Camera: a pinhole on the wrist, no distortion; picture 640 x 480 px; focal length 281.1 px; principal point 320.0 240.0 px. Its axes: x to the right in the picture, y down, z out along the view. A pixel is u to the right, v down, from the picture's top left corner.
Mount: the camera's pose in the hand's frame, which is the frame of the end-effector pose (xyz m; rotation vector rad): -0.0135 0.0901 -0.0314 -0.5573 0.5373 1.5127
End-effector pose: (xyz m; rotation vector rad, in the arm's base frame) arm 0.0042 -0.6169 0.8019 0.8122 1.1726 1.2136
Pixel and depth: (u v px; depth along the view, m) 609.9 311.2 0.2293
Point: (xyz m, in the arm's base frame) -0.1109 -0.6042 1.2106
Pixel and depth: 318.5 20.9 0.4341
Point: 0.1817 -0.1952 1.1536
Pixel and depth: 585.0 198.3 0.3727
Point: -0.1298 -0.4545 1.3651
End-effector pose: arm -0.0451 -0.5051 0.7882 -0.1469 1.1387 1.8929
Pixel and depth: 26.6 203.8 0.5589
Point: 0.1682 0.1123 1.2037
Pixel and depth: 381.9 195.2 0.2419
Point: -0.2310 -0.4519 1.0327
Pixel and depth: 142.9 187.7 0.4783
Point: -0.0409 -0.0902 1.1640
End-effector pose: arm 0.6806 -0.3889 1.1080 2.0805 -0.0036 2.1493
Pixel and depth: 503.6 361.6 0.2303
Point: 0.6925 -0.7542 1.0288
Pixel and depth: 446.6 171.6 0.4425
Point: 0.7996 -0.9217 1.2543
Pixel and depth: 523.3 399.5 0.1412
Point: 0.6654 -0.6552 1.0389
